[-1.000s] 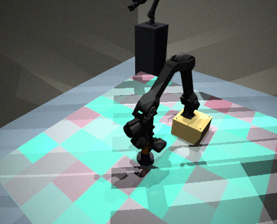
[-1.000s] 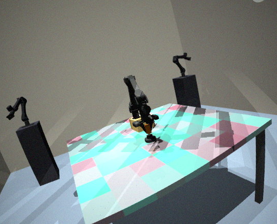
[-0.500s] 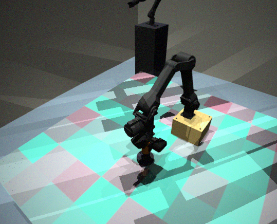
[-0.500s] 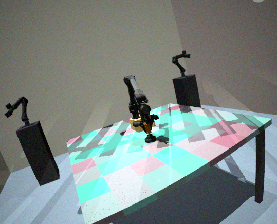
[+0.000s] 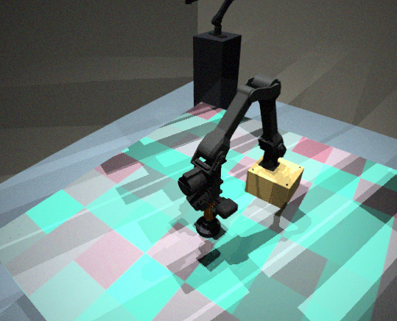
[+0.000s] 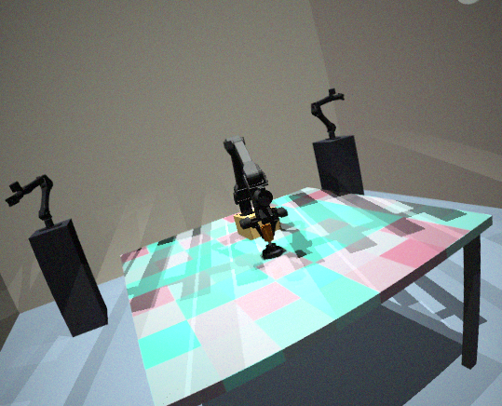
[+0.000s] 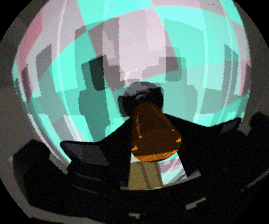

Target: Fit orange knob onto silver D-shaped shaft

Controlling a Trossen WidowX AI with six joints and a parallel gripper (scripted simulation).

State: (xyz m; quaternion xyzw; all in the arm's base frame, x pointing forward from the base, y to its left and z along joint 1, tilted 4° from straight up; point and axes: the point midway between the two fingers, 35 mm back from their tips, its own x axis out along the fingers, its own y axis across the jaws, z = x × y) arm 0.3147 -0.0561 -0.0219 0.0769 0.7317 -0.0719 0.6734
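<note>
The dark round pedestal lies 1 cm ahead of my gripper tip and 4 cm below it. Round my gripper tip: orange knob (3 cm above).
</note>
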